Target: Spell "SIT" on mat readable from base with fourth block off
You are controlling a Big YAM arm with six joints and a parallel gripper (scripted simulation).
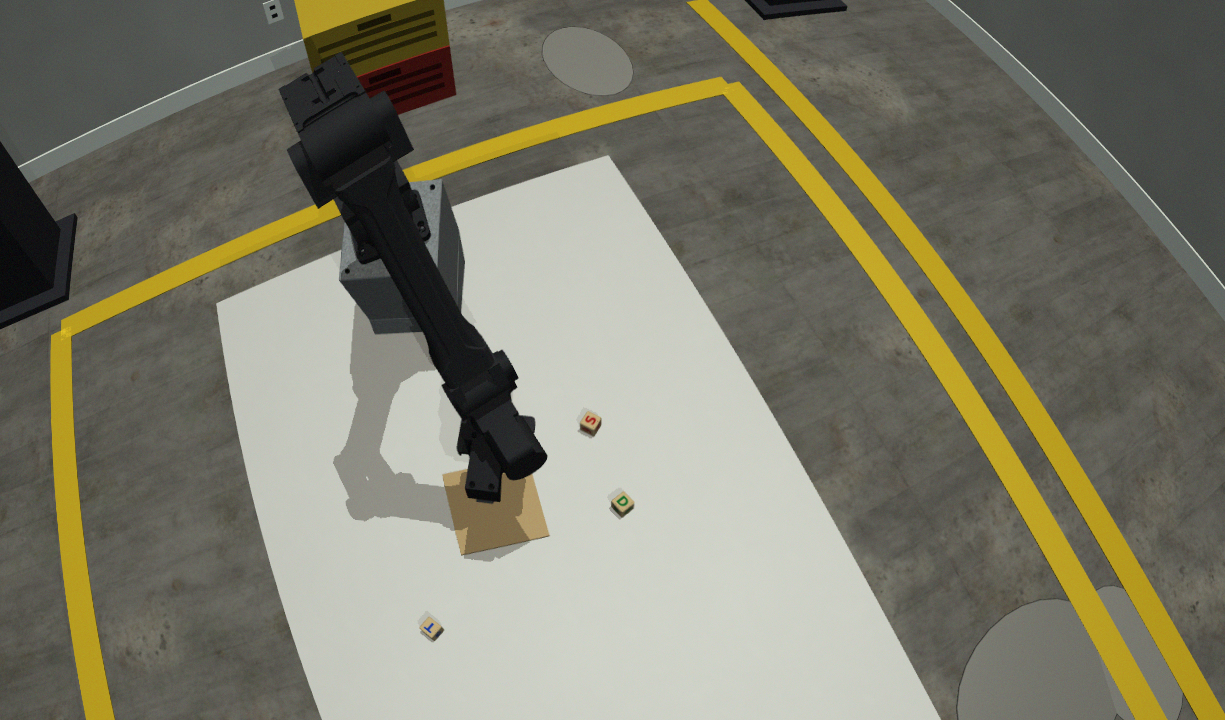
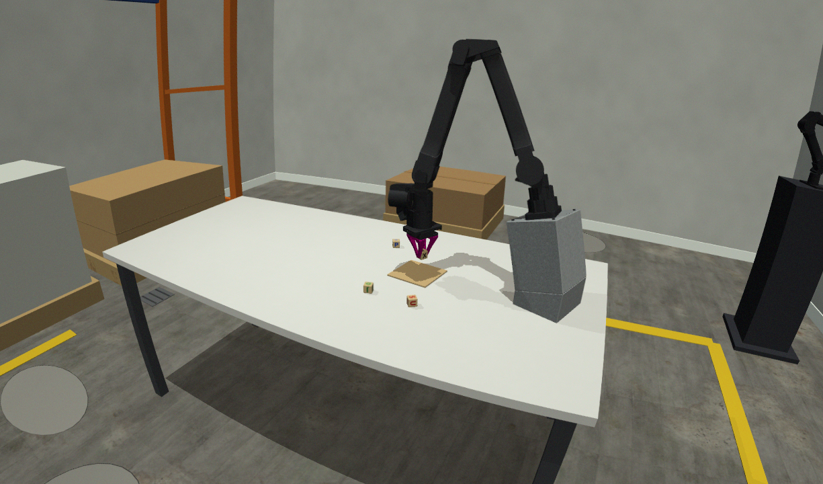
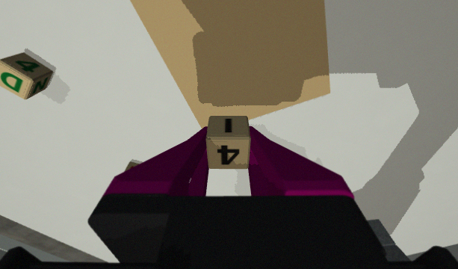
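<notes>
My hand is 30 mm short of the tan mat, 30 mm to the left of it and 80 mm above it. From my hand the other things lie so: S block (50 mm behind, 160 mm to the left, 70 mm below); then I block (right at my hand); then D block (100 mm ahead, 150 mm to the left, 70 mm below).
</notes>
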